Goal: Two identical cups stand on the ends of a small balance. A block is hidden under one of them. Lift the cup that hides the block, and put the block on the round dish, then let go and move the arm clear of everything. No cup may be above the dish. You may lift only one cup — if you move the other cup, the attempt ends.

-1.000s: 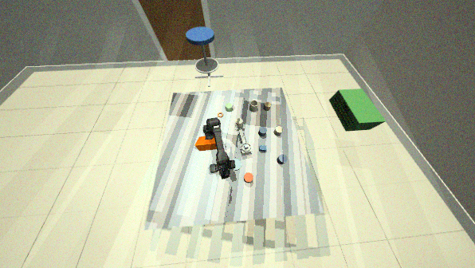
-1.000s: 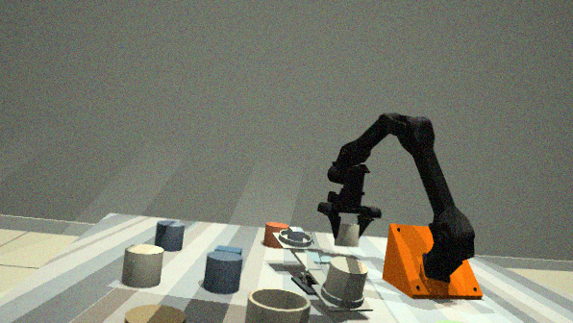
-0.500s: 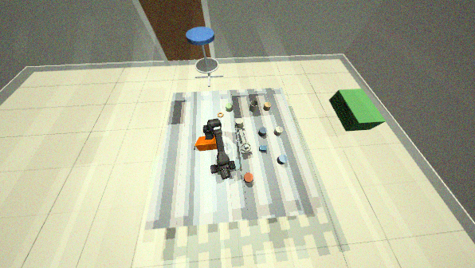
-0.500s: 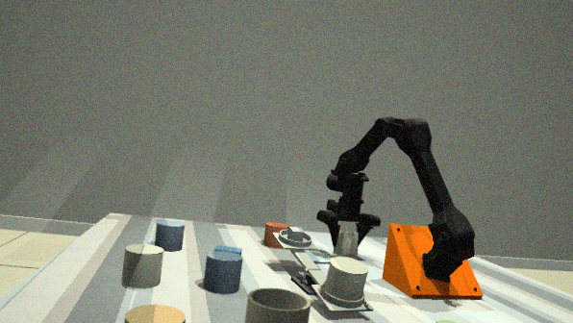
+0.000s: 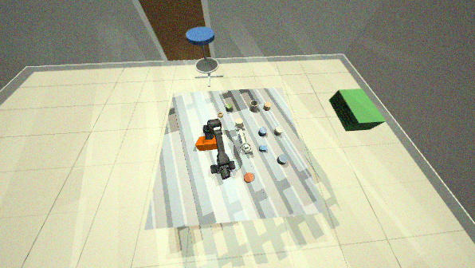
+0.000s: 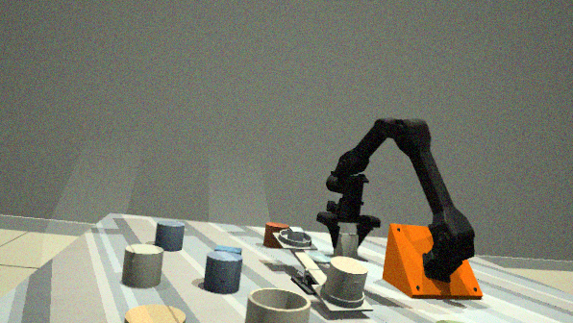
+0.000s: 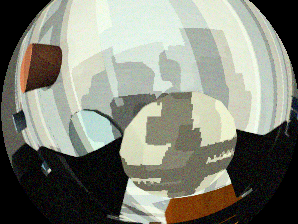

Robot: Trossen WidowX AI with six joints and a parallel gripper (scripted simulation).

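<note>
My gripper tip is 180 mm short of the small grey block, 190 mm to the right of it and 60 mm below it. The rest, counted from my gripper tip: red cup (210 mm ahead, 70 mm to the right, 10 mm above); then pale blue round dish (90 mm ahead, 50 mm to the left, 20 mm below); then small balance (140 mm ahead, 310 mm to the left, 10 mm above).
</note>
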